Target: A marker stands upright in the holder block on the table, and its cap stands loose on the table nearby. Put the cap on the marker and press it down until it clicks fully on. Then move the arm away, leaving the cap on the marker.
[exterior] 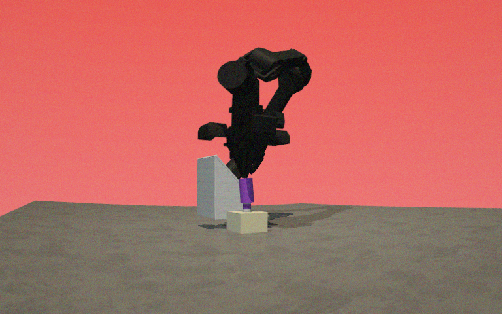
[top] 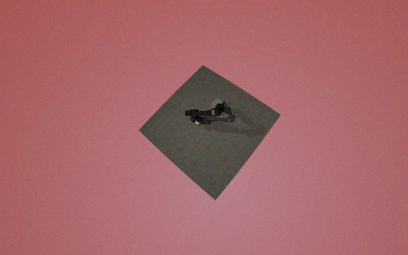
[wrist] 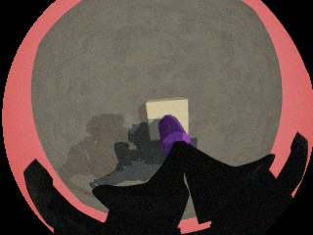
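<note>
My gripper tip is 2 cm above the purple cap. From my gripper tip the other things lie so: cream holder block: 9 cm below.
</note>
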